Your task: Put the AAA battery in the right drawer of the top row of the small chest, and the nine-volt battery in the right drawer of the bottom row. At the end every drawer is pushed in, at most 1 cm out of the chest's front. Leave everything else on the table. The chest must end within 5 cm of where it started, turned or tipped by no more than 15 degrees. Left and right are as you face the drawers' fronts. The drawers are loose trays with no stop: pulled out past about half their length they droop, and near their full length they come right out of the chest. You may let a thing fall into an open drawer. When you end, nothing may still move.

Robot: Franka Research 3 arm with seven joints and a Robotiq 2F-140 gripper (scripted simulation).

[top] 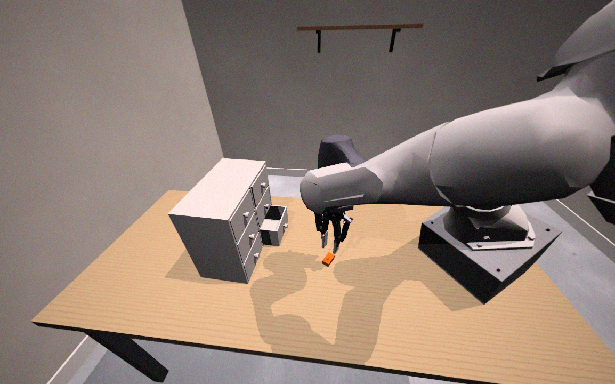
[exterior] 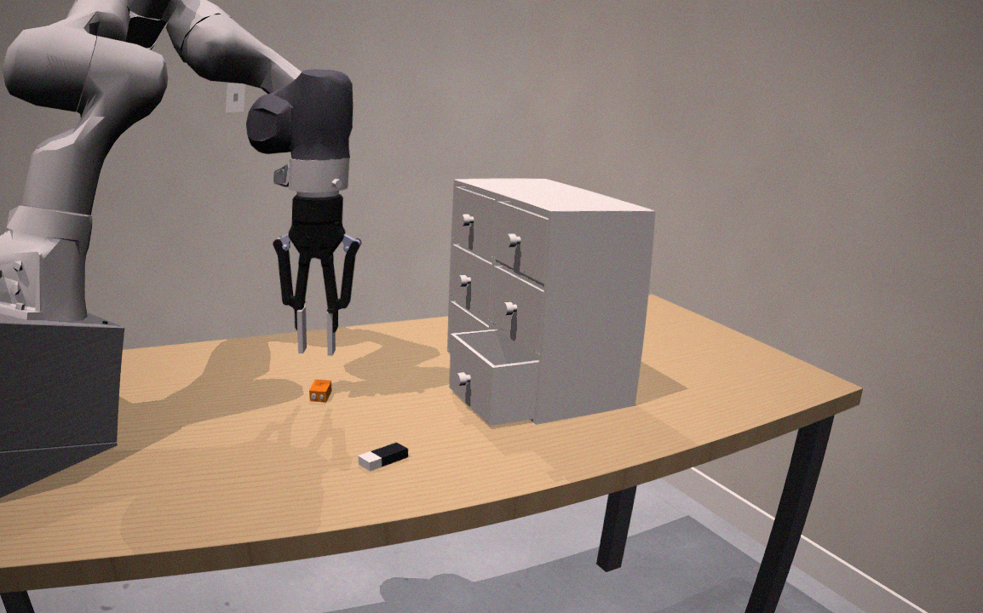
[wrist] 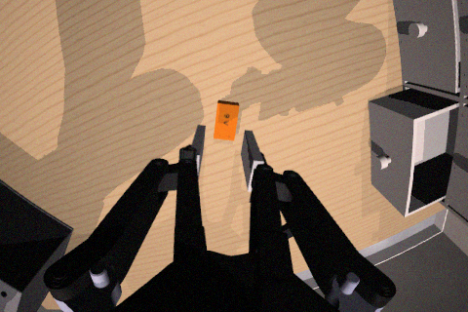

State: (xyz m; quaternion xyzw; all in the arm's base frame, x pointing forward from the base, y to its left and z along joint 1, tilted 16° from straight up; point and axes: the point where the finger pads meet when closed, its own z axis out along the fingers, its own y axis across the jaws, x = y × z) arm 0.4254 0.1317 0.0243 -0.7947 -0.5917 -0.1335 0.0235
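The orange nine-volt battery lies 10 cm below my hand and 1 cm to the right of it. Round my hand: AAA battery (33 cm ahead, 11 cm above, 3 cm to the right).
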